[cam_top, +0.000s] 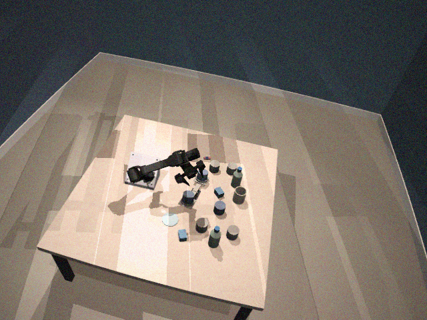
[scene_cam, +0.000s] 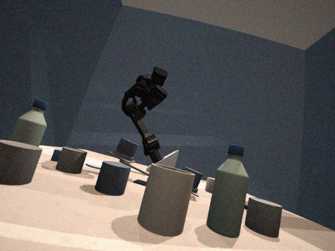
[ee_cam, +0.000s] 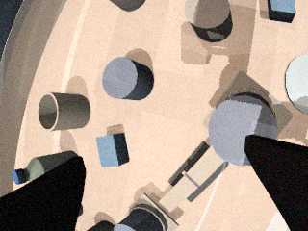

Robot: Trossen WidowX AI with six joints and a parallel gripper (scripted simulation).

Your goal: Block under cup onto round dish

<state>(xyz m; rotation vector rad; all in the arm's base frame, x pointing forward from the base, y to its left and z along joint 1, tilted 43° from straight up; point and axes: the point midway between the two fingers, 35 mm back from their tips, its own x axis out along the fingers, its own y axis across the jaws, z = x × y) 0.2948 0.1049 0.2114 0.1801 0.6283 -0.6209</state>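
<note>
My gripper tip is 2 cm past the pale green block, 22 cm to the right of it and 20 cm above it. Round my gripper tip: blue-grey cup: 3 cm behind, 5 cm to the right, 13 cm below; round pale dish: 10 cm behind, 15 cm to the right, 24 cm below; beige cup: 26 cm ahead, 16 cm to the left, 20 cm below.
</note>
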